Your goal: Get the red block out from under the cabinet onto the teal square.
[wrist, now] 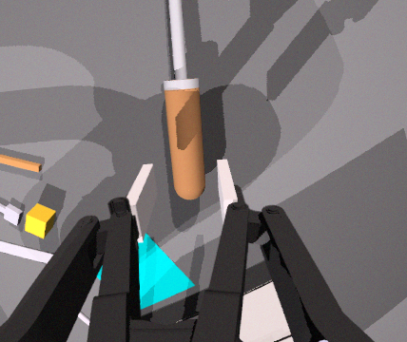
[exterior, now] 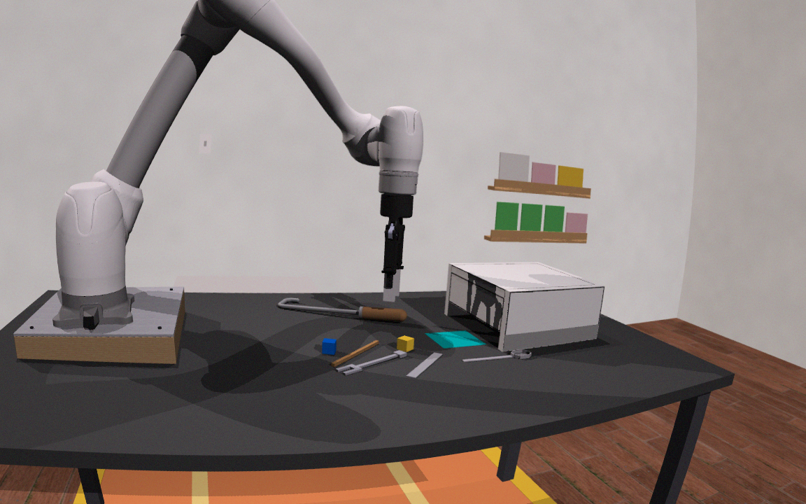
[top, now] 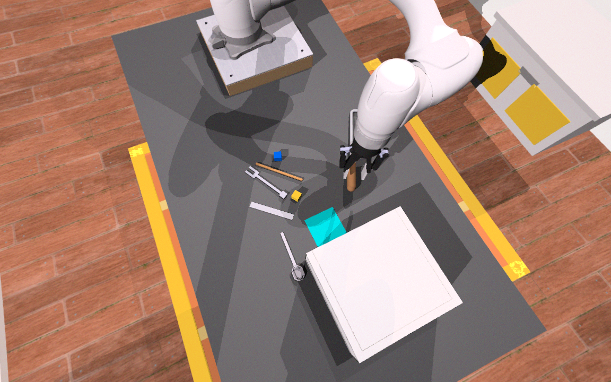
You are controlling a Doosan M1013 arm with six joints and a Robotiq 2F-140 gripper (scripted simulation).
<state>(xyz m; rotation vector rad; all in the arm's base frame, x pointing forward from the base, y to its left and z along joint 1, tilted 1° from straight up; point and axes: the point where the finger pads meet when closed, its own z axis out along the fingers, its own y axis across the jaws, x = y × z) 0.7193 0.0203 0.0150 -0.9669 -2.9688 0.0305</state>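
Now: the hook tool 90 mm behind my hand, 110 mm to the left of it and 80 mm below it. Also, from my hand: wooden stick (170 mm behind, 190 mm to the right, 90 mm below); yellow block (50 mm behind, 190 mm to the right, 80 mm below); teal square (90 mm ahead, 160 mm to the right, 90 mm below).
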